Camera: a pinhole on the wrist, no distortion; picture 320 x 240 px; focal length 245.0 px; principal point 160.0 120.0 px. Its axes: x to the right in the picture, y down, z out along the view. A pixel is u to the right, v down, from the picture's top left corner.
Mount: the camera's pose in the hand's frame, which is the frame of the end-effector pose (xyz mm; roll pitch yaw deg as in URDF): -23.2 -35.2 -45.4 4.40 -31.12 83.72
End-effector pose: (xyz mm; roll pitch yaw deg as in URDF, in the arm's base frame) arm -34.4 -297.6 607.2 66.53 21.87 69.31
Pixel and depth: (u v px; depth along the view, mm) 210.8 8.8 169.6
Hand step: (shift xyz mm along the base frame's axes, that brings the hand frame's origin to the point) 147.0 -14.2 -65.0
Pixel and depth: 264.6 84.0 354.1
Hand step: 342.0 -61.7 23.5
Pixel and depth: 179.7 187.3 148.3
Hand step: 87.4 -114.3 -29.1
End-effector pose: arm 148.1 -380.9 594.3 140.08 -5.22 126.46
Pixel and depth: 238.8 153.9 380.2
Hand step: 115.9 54.7 -349.4
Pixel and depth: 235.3 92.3 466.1
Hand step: 66.1 161.4 -420.4
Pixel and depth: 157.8 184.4 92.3
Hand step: -10.2 -55.0 -83.1
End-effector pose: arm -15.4 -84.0 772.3 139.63 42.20 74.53
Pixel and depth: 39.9 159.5 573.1
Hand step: -358.6 -418.1 -356.2
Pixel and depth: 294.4 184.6 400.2
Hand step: 141.5 -359.3 -191.8
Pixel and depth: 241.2 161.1 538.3
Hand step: 99.1 -436.3 -307.0
